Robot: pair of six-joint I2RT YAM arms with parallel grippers.
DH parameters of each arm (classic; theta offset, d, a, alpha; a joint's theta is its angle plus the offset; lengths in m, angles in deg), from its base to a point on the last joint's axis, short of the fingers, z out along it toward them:
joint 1: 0 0.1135 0.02 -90
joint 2: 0 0 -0.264 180
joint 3: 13.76 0 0.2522 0
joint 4: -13.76 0 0.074 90
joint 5: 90 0 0 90
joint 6: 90 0.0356 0 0
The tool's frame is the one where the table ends.
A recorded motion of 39 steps. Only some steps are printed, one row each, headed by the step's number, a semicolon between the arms.
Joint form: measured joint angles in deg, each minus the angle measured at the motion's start. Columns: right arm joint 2, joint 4, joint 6, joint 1, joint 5, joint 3; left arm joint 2, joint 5, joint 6, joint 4, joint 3, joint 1.
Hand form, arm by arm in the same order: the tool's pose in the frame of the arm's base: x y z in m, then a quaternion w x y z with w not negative. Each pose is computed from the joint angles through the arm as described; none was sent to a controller.
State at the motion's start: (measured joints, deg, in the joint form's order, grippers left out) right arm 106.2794 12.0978 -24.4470 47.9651 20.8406 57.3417; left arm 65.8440 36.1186 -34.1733 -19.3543 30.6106 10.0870
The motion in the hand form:
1: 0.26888 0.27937 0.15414 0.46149 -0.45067 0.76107 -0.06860; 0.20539 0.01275 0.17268 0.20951 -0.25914 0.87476 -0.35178
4: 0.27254 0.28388 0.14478 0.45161 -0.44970 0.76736 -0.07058; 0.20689 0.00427 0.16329 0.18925 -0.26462 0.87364 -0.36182
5: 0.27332 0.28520 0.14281 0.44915 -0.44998 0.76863 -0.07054; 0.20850 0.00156 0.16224 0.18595 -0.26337 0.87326 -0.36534
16: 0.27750 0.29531 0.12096 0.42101 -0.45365 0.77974 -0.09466; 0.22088 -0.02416 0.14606 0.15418 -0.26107 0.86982 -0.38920
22: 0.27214 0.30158 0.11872 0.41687 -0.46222 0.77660 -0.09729; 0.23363 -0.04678 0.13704 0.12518 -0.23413 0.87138 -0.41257
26: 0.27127 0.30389 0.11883 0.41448 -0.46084 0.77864 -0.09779; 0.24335 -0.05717 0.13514 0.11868 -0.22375 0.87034 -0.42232
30: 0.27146 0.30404 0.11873 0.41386 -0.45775 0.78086 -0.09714; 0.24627 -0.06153 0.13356 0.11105 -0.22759 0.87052 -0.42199
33: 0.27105 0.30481 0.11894 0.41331 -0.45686 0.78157 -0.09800; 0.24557 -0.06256 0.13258 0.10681 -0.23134 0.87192 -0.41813
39: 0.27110 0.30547 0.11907 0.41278 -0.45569 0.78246 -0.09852; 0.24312 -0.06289 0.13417 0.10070 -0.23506 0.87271 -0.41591
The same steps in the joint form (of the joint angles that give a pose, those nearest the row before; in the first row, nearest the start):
1: 0.72 0.07 0.63 0.02 0.22 0.26; 0.48 0.02 -1.03 0.59 -0.92 -0.68
4: 3.08 -0.28 1.42 0.09 0.48 1.53; 2.19 0.18 -4.02 3.21 -2.23 -3.06
5: 3.63 -0.46 1.60 0.13 0.48 1.90; 2.73 0.26 -4.79 4.02 -2.25 -3.85
16: 8.70 -2.67 2.47 0.85 3.02 4.87; 8.76 0.02 -12.33 13.11 -3.30 -10.91
22: 9.24 -3.39 2.45 2.05 3.65 5.35; 14.78 1.70 -15.17 18.56 -1.88 -16.15
26: 9.46 -4.20 3.04 2.38 3.98 5.90; 17.95 2.12 -16.61 21.22 -0.24 -18.25
30: 9.53 -4.41 3.52 2.38 4.07 6.03; 19.17 1.81 -17.81 21.60 0.44 -19.17
33: 9.57 -4.70 3.74 2.51 4.28 6.21; 19.28 1.38 -18.16 21.14 0.46 -19.47
39: 9.66 -4.96 3.96 2.58 4.44 6.43; 18.49 1.29 -18.49 19.69 0.46 -19.65

